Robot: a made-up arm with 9 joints.
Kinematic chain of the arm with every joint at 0, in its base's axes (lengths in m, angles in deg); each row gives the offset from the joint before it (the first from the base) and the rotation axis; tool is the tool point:
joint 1: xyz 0 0 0.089 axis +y
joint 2: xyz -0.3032 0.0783 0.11 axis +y
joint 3: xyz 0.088 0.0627 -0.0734 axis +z
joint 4: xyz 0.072 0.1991 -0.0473 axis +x
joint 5: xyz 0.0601 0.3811 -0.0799 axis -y
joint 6: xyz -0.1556 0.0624 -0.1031 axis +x
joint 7: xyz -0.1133 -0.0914 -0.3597 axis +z
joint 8: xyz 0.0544 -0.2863 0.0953 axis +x
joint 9: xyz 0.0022 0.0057 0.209 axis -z
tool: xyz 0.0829 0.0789 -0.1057
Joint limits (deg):
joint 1: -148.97..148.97
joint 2: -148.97..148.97
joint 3: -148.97..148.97
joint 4: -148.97..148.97
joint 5: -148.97..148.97
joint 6: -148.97..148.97
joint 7: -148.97..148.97
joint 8: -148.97..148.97
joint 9: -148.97..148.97
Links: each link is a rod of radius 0.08 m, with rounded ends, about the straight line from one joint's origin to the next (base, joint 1, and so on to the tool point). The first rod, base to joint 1, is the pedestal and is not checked.
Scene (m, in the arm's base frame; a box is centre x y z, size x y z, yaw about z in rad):
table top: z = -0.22
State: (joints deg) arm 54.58 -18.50 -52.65 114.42 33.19 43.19 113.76 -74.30 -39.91
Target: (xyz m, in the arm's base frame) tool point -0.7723 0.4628 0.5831
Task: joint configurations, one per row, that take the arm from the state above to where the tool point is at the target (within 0.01 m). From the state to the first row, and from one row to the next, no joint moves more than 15 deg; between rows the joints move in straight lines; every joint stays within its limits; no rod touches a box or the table.
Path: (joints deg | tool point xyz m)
1: 41.42 -24.44 -47.53 114.43 25.38 40.43 114.89 -70.63 -40.04 | 0.4517 0.2670 0.9177
2: 28.26 -30.38 -42.41 114.44 17.58 37.67 116.02 -66.96 -40.17 | 0.1325 0.3413 1.0271
3: 15.10 -36.32 -37.29 114.45 9.77 34.91 117.15 -63.29 -40.30 | -0.2166 0.4010 1.0067
4: 1.94 -42.26 -32.17 114.46 1.97 32.16 118.29 -59.62 -40.44 | -0.5369 0.4422 0.8510
5: -11.23 -48.20 -27.05 114.47 -5.84 29.40 119.42 -55.94 -40.57 | -0.7723 0.4628 0.5830

